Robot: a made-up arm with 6 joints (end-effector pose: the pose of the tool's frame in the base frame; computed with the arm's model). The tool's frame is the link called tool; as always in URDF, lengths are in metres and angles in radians. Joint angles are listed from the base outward.
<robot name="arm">
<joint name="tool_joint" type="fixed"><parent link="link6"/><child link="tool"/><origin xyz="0 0 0"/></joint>
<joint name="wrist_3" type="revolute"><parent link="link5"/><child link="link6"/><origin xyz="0.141 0 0"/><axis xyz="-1 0 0"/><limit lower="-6.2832" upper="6.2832" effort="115" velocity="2.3"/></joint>
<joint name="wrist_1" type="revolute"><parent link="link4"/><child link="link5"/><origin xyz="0.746 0 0"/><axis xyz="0 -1 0"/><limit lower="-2.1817" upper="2.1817" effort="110" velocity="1"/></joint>
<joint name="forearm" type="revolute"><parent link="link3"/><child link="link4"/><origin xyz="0 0 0.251"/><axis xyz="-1 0 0"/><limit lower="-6.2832" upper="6.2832" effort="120" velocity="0.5"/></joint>
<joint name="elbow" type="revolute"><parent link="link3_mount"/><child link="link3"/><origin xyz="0 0 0.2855"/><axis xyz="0 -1 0"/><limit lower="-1.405" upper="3.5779" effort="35" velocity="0.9"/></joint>
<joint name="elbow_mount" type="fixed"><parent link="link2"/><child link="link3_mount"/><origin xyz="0 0 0.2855"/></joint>
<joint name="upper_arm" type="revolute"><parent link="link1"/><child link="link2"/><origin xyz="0.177 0 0"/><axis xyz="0 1 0"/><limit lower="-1.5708" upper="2.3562" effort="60" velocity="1.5"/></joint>
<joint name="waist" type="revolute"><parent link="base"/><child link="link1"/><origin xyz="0 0 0.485"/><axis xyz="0 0 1"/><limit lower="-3.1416" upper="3.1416" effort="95" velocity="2.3"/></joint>
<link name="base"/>
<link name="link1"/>
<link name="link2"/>
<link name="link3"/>
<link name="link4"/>
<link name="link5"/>
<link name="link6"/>
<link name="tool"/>
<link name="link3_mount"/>
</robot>
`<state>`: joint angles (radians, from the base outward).
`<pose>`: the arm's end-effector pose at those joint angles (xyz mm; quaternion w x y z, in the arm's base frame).
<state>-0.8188 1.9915 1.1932 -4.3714 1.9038 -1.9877</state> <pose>1003.3 -888.9 -105.4 0.6567 0.4886 0.3362 0.4658</pose>
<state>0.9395 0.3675 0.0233 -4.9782 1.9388 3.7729</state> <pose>566.2 989.6 1052.1 0.0457 0.2429 0.5139 0.8214</pose>
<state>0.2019 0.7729 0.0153 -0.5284 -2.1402 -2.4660</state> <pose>1128.8 292.2 541.2 0.0646 -0.1287 -0.4901 0.8597</pose>
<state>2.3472 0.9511 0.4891 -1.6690 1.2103 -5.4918</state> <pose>-929.6 1133.8 675.0 0.8523 0.0975 0.1948 0.4756</pose>
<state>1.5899 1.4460 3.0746 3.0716 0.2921 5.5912</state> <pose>-12.1 482.4 1423.5 0.6084 -0.3429 -0.6879 -0.1978</pose>
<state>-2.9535 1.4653 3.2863 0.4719 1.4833 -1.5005</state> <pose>-177.3 -98.8 1186.7 0.6385 -0.7533 0.1524 -0.0395</pose>
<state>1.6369 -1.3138 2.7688 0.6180 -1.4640 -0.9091</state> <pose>128.1 -706.0 -65.4 0.1571 -0.8868 0.3328 -0.2795</pose>
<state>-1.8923 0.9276 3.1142 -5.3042 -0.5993 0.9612</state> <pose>-52.2 52.1 1412.1 0.2704 0.4895 -0.0908 0.8241</pose>
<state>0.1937 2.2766 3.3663 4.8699 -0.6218 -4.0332</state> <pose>768.2 233.3 987.7 0.6947 -0.4316 -0.5627 0.1201</pose>
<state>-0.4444 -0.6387 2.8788 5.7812 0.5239 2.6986</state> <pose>-787.5 337.4 333.8 0.2483 -0.3093 0.5141 0.7605</pose>
